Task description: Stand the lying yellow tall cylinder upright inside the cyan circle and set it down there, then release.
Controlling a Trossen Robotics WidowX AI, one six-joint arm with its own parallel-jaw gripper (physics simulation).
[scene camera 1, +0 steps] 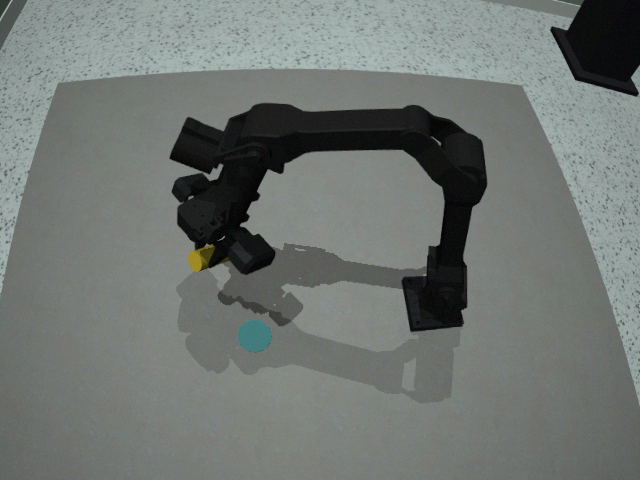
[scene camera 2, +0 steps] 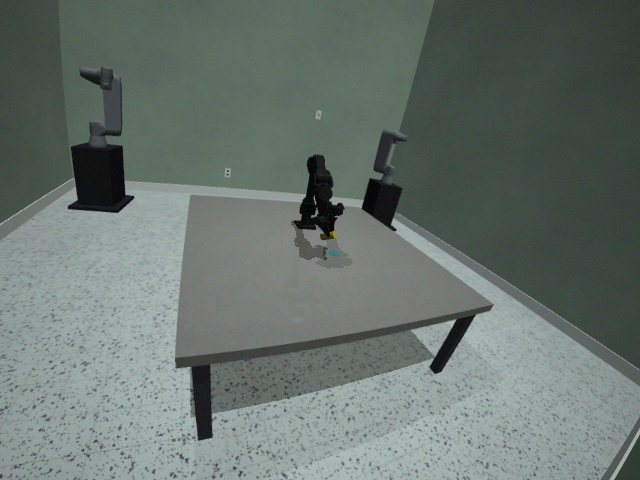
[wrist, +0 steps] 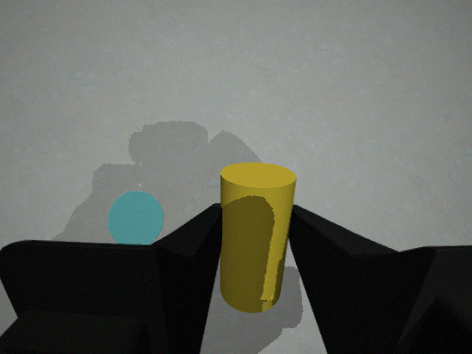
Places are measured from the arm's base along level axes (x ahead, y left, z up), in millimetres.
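Where they show: gripper, fingertip midpoint: (scene camera 1: 204,259) (scene camera 2: 330,235) (wrist: 254,212); arm's base, origin of the base link: (scene camera 1: 436,303) (scene camera 2: 305,223).
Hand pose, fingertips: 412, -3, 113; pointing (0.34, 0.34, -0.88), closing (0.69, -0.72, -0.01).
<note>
Each offset is from my fingertips to the top centre of the thing, as dx, dy, dz. "pt": to the spot under its first point. Level surfaces: height alone.
The yellow tall cylinder @(-8, -8, +28) (scene camera 1: 196,261) (scene camera 2: 324,236) (wrist: 255,240) is held off the table, lying nearly level rather than upright. My gripper (scene camera 1: 208,253) (scene camera 2: 329,234) (wrist: 254,212) is shut on it, with one finger on each side of its round wall. Part of the cylinder is hidden behind a finger and the gripper body in scene camera 1. The flat cyan circle @(pt -84, +78, -127) (scene camera 1: 254,336) (scene camera 2: 334,253) (wrist: 136,218) lies on the table, apart from the cylinder. It is below and right of the cylinder in scene camera 1 and to its left in the wrist view.
The grey table @(dz -128) (scene camera 1: 129,413) (scene camera 2: 248,310) carries the arm's base (scene camera 1: 418,310) at the right in scene camera 1. Shadows of the arm fall around the cyan circle. Two other robots on black pedestals (scene camera 2: 98,175) (scene camera 2: 381,201) stand on the floor beyond the table.
</note>
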